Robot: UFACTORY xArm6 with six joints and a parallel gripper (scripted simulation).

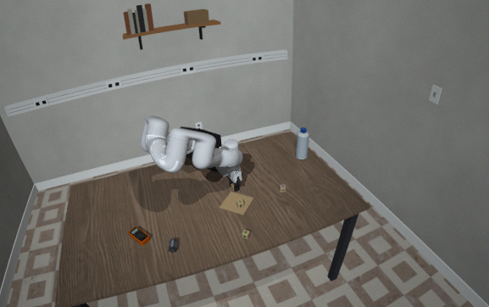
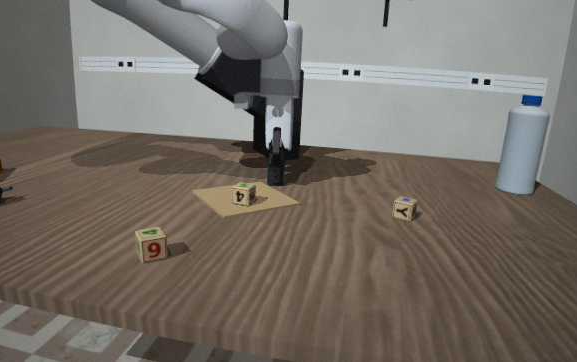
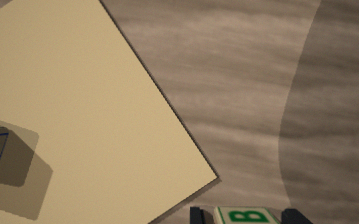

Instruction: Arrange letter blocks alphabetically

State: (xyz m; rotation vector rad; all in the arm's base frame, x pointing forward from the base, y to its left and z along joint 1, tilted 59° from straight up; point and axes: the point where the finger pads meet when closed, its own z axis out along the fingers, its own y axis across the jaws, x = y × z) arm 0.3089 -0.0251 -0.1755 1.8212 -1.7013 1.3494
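The tan mat lies 100 mm ahead of my hand, 70 mm to the right of it and 20 mm below it. The rest, counted from my hand: white bottle (520 mm to the left, 80 mm above, 50 mm ahead); orange meter (590 mm to the right, 20 mm behind, 10 mm below); grey device (480 mm to the right, 130 mm ahead).
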